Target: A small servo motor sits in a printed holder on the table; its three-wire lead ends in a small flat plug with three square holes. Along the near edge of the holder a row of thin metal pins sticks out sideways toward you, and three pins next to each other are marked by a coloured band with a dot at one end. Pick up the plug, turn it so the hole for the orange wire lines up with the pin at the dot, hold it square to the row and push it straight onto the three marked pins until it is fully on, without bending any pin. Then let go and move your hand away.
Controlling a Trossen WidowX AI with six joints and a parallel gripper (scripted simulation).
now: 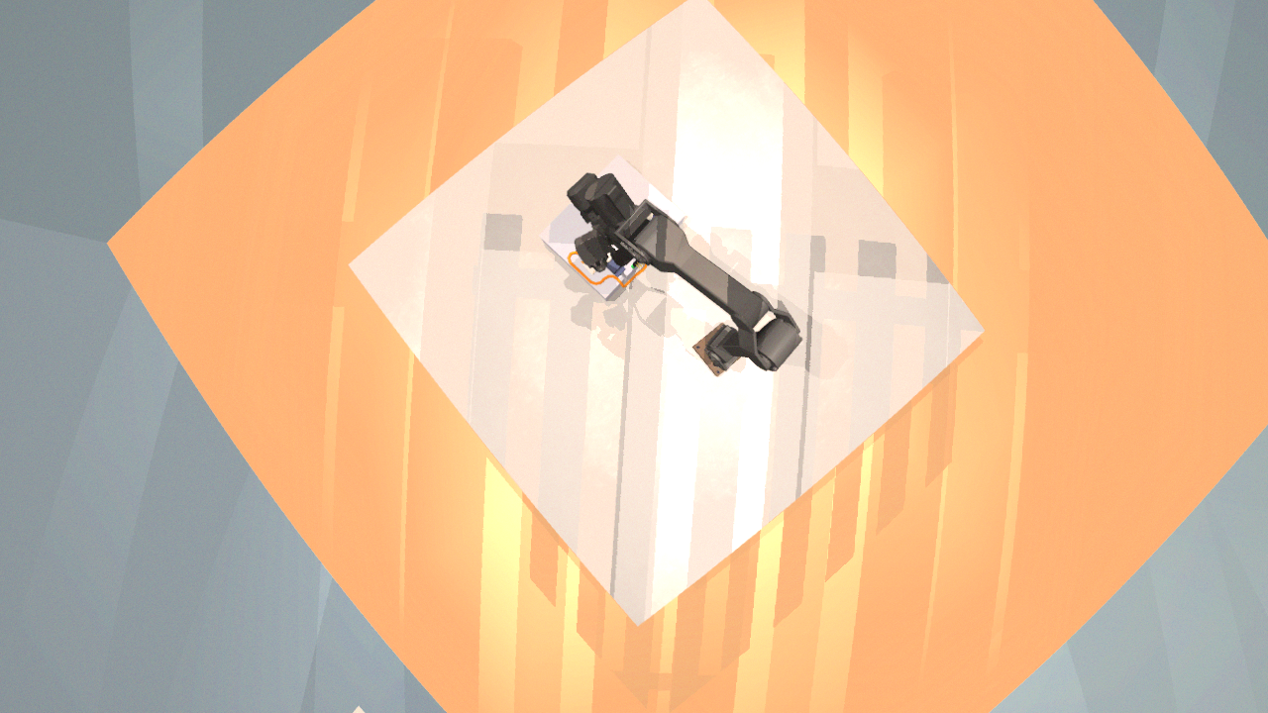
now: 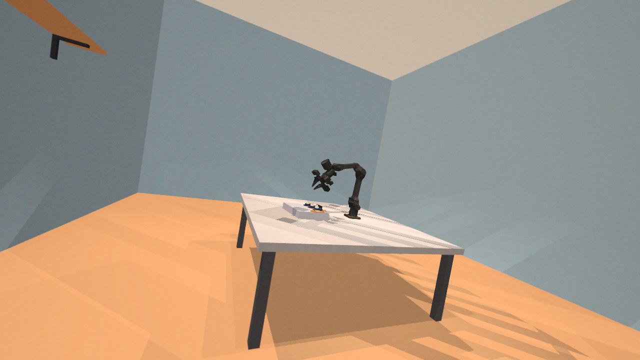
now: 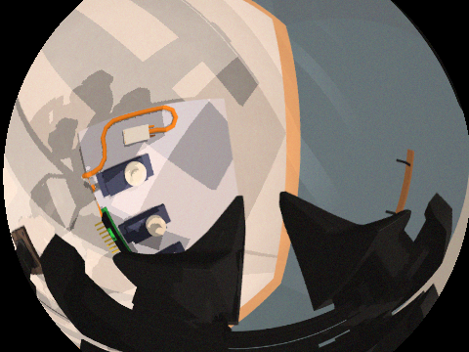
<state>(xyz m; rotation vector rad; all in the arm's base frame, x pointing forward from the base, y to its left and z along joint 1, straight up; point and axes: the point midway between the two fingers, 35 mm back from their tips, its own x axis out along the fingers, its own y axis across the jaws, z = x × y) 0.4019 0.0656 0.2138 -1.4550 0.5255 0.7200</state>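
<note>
My gripper tip is 110 mm past the green band, 50 mm to the left of it and 130 mm above it. Round my gripper tip: white printed holder 50 mm ahead, 50 mm to the right, 180 mm below.
</note>
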